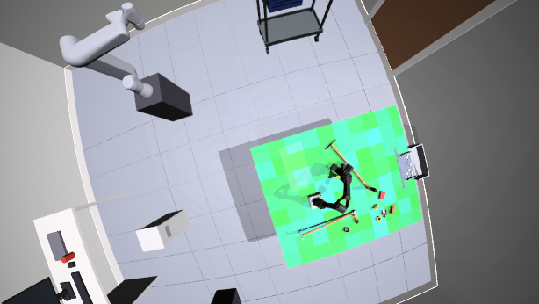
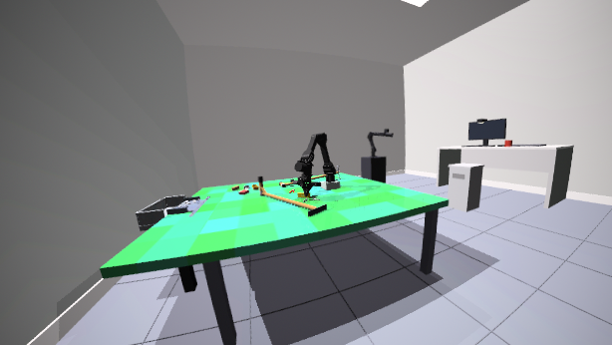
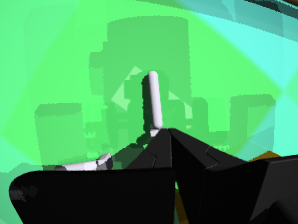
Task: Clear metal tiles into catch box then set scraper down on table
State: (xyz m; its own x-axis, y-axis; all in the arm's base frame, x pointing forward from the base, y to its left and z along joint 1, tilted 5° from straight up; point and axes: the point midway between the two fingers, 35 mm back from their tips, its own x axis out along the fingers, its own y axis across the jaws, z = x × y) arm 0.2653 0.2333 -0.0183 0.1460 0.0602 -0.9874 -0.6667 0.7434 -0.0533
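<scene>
Now: gripper tip 70 mm to the left of the yellow piece. From my gripper tip the other things lie so: red block (430 mm ahead, 390 mm to the right, 10 mm below); then red-handled tool (280 mm to the right, 40 mm ahead, 20 mm below); then long scraper (140 mm ahead, 40 mm above, 20 mm to the right).
</scene>
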